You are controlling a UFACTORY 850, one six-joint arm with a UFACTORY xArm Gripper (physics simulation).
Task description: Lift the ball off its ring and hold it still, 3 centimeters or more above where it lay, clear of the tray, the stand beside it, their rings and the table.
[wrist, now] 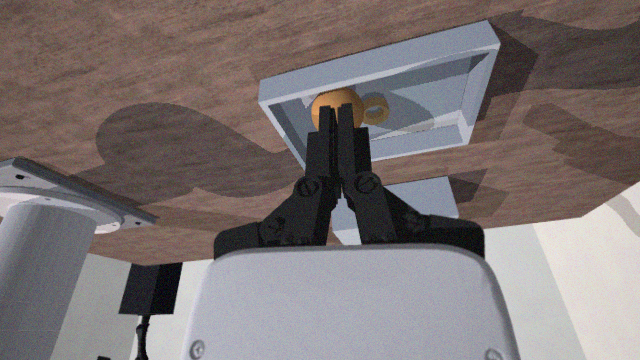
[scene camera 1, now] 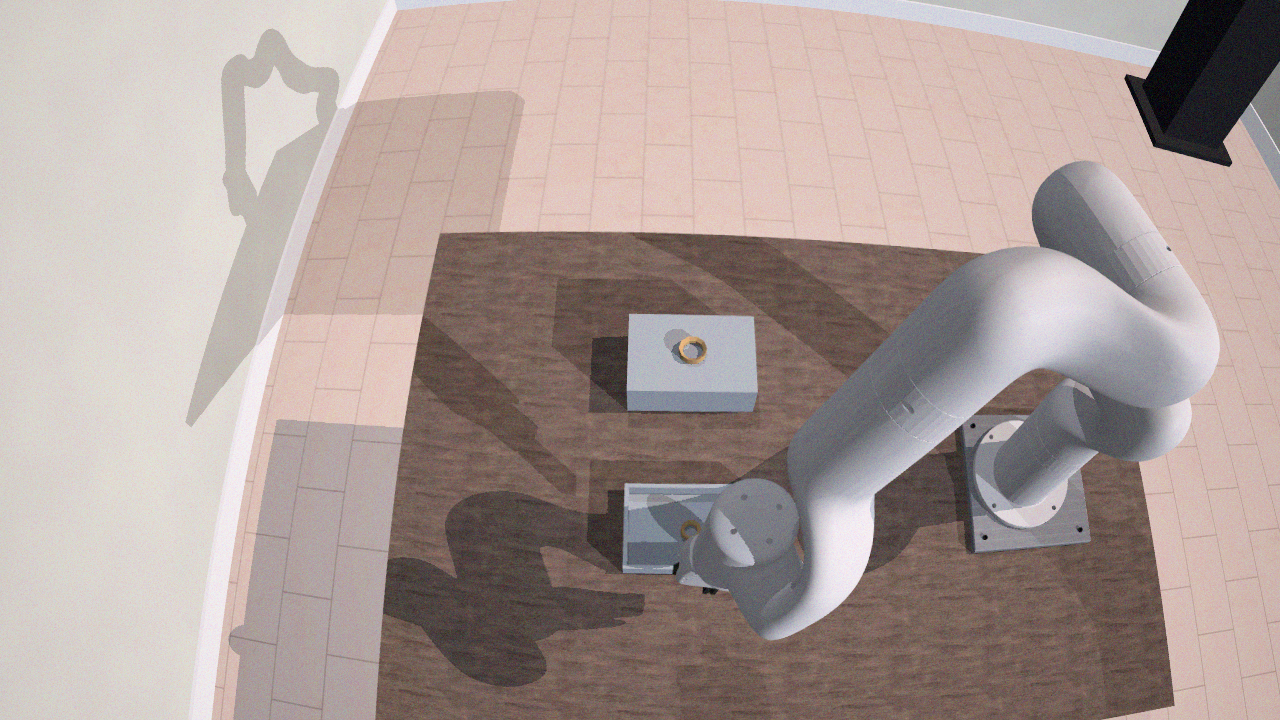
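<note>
The orange ball [wrist: 345, 96] is inside the grey tray [scene camera 1: 625, 528] [wrist: 375, 65], near one end, beside the small yellow ring [scene camera 1: 689, 522] [wrist: 384, 106]. It looks to be off that ring, low in the tray. The arm hides the ball in the scene view. My gripper [wrist: 339, 123] is shut with nothing between its fingers. In the wrist view its closed fingertips overlap the ball's lower part; whether they touch it I cannot tell. In the scene view the arm hides most of the gripper, over the tray's right end.
The grey block stand [scene camera 1: 653, 376] [wrist: 420, 197] is beside the tray, with a gold ring [scene camera 1: 692, 361] on its top. The tray walls rise around the ball. The robot base plate [scene camera 1: 1029, 539] is at the right of the wooden table [scene camera 1: 501, 429]. A black pillar [scene camera 1: 1199, 71] stands beyond the table.
</note>
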